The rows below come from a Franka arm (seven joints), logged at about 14 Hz.
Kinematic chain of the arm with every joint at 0, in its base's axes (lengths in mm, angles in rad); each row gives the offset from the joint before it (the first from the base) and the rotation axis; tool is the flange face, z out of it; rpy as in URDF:
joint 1: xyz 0 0 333 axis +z
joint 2: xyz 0 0 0 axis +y
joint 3: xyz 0 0 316 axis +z
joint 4: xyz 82.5 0 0 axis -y
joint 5: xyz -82.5 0 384 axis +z
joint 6: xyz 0 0 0 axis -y
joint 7: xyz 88 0 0 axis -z
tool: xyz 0 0 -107 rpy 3.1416 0 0
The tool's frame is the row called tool.
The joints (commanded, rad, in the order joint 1, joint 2, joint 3, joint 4, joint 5, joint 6, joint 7), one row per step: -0.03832, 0.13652, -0.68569, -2.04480, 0.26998, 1.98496, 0.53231; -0.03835, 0.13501, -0.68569, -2.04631, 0.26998, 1.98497, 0.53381; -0.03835, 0.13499, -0.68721, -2.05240, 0.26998, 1.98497, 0.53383; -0.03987, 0.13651, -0.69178, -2.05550, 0.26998, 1.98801, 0.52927; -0.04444, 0.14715, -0.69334, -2.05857, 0.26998, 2.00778, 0.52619; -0.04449, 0.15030, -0.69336, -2.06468, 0.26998, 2.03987, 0.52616; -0.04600, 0.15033, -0.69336, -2.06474, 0.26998, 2.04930, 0.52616; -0.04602, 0.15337, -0.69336, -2.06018, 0.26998, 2.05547, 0.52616; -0.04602, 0.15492, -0.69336, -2.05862, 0.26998, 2.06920, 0.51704; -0.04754, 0.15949, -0.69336, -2.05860, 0.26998, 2.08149, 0.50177
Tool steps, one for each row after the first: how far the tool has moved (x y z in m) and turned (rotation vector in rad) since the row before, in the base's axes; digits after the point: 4 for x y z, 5 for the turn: -0.0004, 0.0002, 0.0000, 0.00092, -0.00006, -0.00162; -0.0019, 0.0002, -0.0026, 0.00380, 0.00455, -0.00205; -0.0025, -0.0024, -0.0016, -0.00078, 0.00091, -0.00229; -0.0011, -0.0041, -0.0046, -0.01283, -0.00021, -0.00601; 0.0009, -0.0023, -0.0018, -0.02045, -0.01247, -0.00470; 0.0001, -0.0015, 0.0006, -0.00721, -0.00583, -0.00270; 0.0015, -0.0013, 0.0011, -0.00765, -0.00420, -0.00035; 0.0013, -0.0016, 0.0010, -0.01172, -0.00974, 0.00745; 0.0004, -0.0018, -0.0011, -0.00967, -0.00556, 0.01206
